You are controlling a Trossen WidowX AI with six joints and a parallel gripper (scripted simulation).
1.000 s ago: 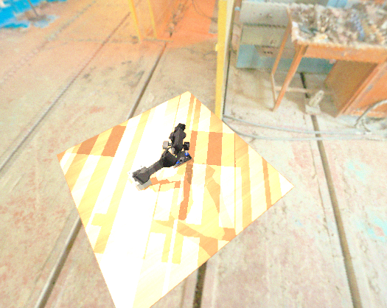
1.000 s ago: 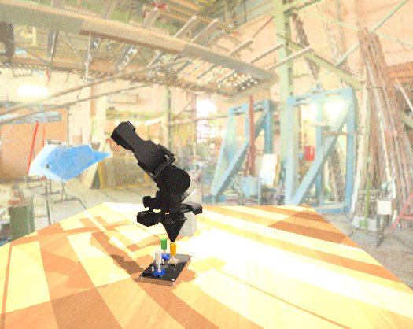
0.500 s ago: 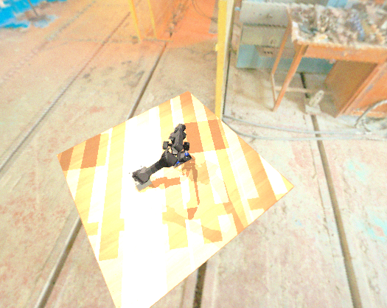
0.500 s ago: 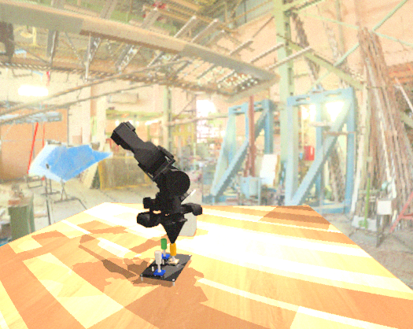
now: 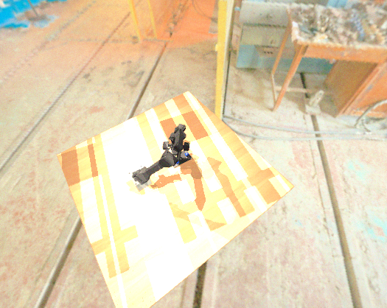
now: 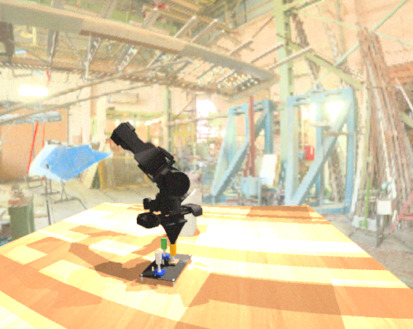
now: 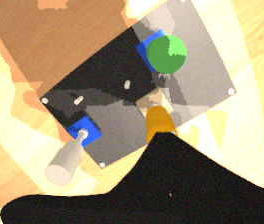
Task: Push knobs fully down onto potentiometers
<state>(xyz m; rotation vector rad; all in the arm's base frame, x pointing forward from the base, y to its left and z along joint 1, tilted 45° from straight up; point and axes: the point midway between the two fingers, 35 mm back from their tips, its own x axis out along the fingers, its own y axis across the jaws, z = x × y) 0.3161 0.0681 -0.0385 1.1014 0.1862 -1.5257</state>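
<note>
Right now the orange knob is 1 cm below my gripper tip.
</note>
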